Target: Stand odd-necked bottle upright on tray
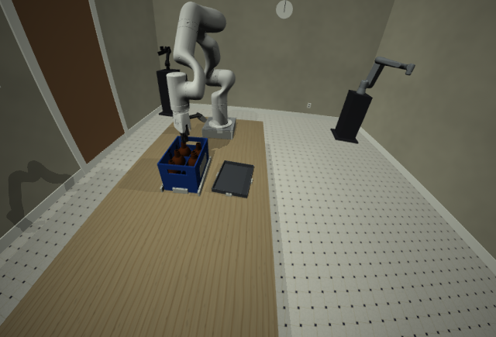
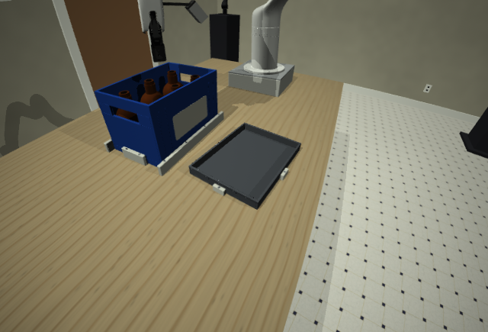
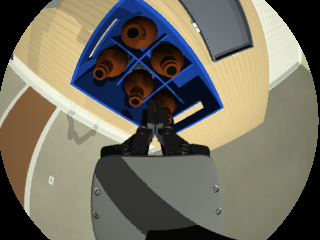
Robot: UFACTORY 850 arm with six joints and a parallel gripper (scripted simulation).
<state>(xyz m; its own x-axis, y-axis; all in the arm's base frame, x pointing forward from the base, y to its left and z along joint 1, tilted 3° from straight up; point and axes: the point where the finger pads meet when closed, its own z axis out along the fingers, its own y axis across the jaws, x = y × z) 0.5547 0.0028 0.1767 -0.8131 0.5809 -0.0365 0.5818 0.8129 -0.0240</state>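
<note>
My gripper is now 160 mm above the bottle, 40 mm to the right of it and 10 mm past it. From my hand the other things lie so: dark grey tray (260 mm to the left, 230 mm below, 40 mm behind); blue crate (160 mm below, 10 mm to the right).
</note>
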